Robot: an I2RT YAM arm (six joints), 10 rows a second.
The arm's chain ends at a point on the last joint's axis. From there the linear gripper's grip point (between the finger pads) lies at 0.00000 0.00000 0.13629 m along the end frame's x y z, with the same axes.
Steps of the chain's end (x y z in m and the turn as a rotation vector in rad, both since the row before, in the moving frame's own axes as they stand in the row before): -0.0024 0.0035 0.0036 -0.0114 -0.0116 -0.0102; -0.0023 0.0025 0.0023 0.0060 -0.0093 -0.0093; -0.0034 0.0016 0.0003 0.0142 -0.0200 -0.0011; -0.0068 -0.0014 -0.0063 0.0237 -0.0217 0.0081; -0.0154 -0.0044 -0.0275 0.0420 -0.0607 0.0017; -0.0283 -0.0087 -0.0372 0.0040 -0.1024 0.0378; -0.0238 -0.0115 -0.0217 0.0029 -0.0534 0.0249
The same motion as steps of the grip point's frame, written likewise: -0.0040 0.0051 0.0036 -0.0114 -0.0116 -0.0102; -0.0036 0.0017 0.0023 0.0060 -0.0093 -0.0093; -0.0061 -0.0003 0.0003 0.0142 -0.0200 -0.0011; -0.0097 -0.0046 -0.0064 0.0237 -0.0217 0.0081; -0.0237 -0.0101 -0.0279 0.0420 -0.0607 0.0017; -0.0422 -0.0095 -0.0379 0.0040 -0.1024 0.0378; -0.0311 -0.0120 -0.0219 0.0029 -0.0534 0.0249
